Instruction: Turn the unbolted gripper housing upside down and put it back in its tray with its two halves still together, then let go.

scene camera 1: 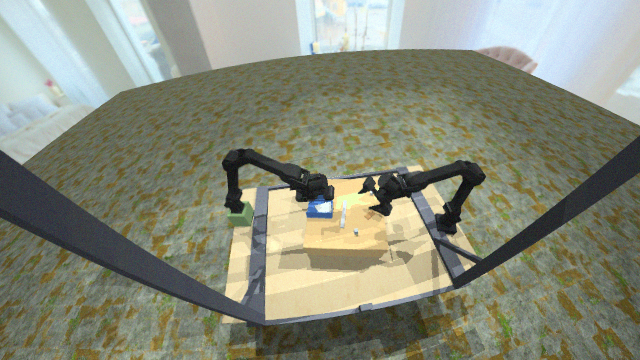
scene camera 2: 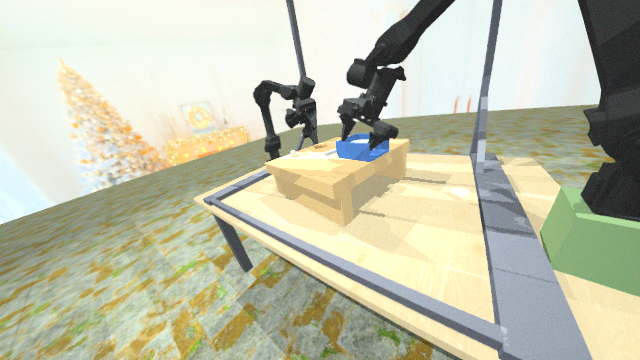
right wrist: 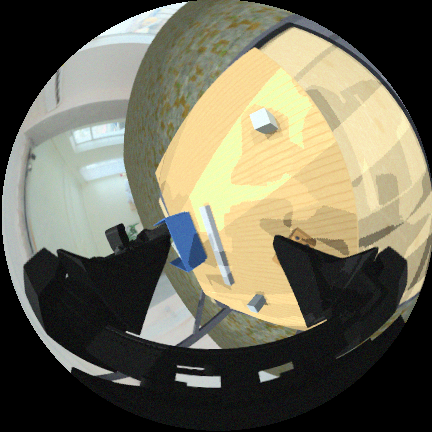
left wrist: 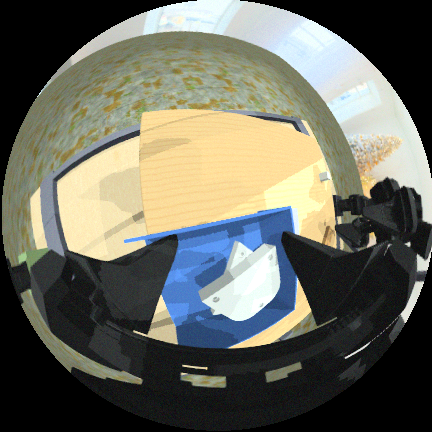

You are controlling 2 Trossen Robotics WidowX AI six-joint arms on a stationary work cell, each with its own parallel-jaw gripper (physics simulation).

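Frame: origin at the left arm's base, x ahead, y left, z up, level; millimetres.
Seen in the pictures: left gripper, fingertip midpoint: (scene camera 1: 322,199) (scene camera 2: 352,148) (left wrist: 230,238); right gripper, fingertip midpoint: (scene camera 1: 363,200) (scene camera 2: 316,135) (right wrist: 222,240) (left wrist: 346,220); left arm's base, link origin: (scene camera 1: 237,208) (scene camera 2: 621,208); right arm's base, link origin: (scene camera 1: 446,222) (left wrist: 339,205).
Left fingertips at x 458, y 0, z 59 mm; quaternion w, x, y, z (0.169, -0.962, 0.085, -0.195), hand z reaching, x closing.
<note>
Pixels of each thing's top centre, then the offset from my left fingertips to it.
- white gripper housing, top centre: (left wrist: 255,293) (scene camera 1: 324,207) dx +7, dy -55, dz +8 mm
- blue tray, top centre: (left wrist: 239,296) (right wrist: 166,245) (scene camera 2: 361,137) (scene camera 1: 319,202) dx -13, dy -37, dz +23 mm
- raised wooden platform, top centre: (left wrist: 293,240) (right wrist: 217,232) (scene camera 2: 335,151) (scene camera 1: 345,209) dx +108, dy -46, dz -29 mm
- long white bar, top centre: (right wrist: 215,250) (scene camera 1: 343,213) dx +97, dy -71, dz -19 mm
- small grey block, top centre: (right wrist: 251,308) dx +143, dy -172, dz -3 mm
- brown piece, top centre: (right wrist: 291,253) (left wrist: 328,238) (scene camera 1: 369,214) dx +217, dy -84, dz -21 mm
The white gripper housing (scene camera 1: 324,206) (left wrist: 250,285) lies inside the blue tray (scene camera 1: 320,216) (scene camera 2: 350,152) (left wrist: 210,223) (right wrist: 185,237). It shows a rounded plate with screw holes and a second angled part behind it, close together; which face is up I cannot tell. My left gripper (scene camera 2: 358,144) (left wrist: 230,238) is open over the tray, its fingertips low at the tray and apart, with the housing showing between and below them in the left wrist view. My right gripper (scene camera 1: 366,201) (right wrist: 222,240) is open and empty above the opposite side of the wooden platform. The arm hides part of the tray in scene camera 1.
The tray stands on a raised wooden platform (scene camera 1: 325,240) (scene camera 2: 330,172). Beside it lie a long white bar (scene camera 1: 343,215) (right wrist: 215,245), a small pale cube (scene camera 1: 356,231) (right wrist: 263,120), a small grey block (right wrist: 257,303) and a brown piece (scene camera 1: 370,216) (right wrist: 302,237). Dark frame posts surround the table.
</note>
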